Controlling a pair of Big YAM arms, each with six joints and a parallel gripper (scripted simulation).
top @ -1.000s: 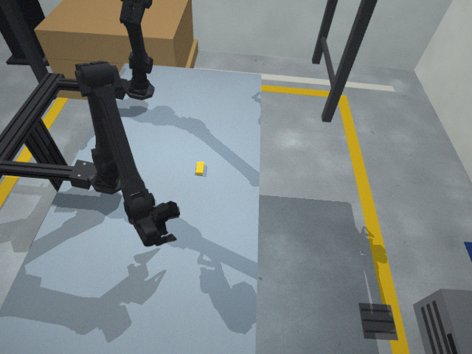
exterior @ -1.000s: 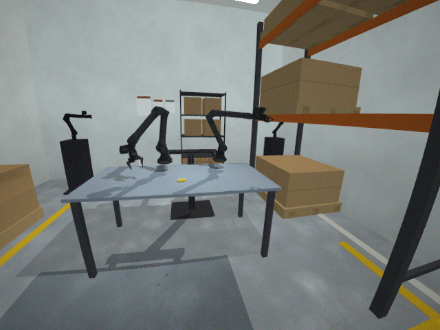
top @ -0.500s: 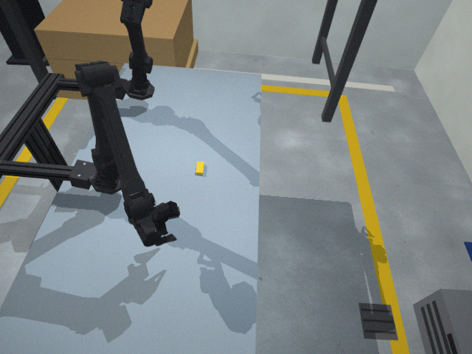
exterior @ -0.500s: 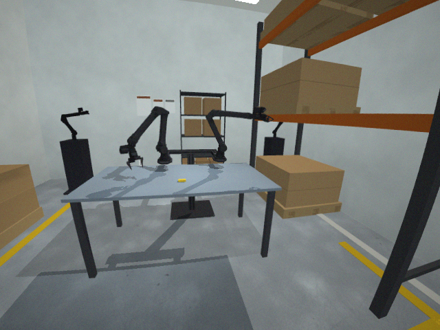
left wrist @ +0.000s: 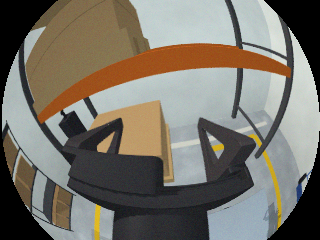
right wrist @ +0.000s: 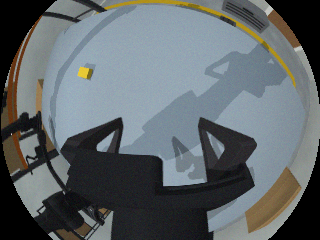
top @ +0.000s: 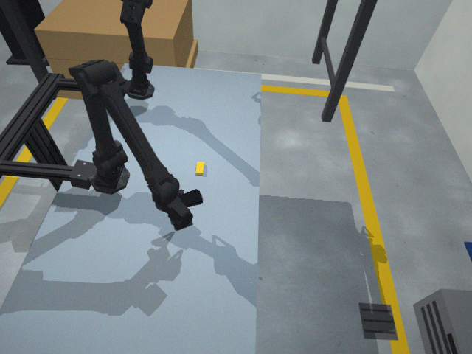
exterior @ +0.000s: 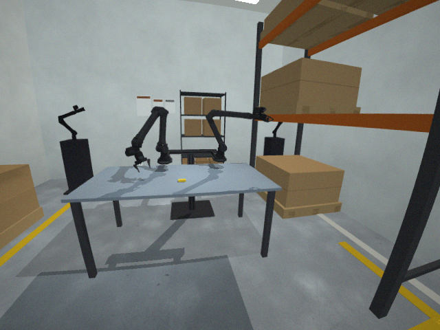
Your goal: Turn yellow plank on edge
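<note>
Right now the yellow plank is 2 cm ahead of my right hand, 31 cm to the left of it and 11 cm below it.
</note>
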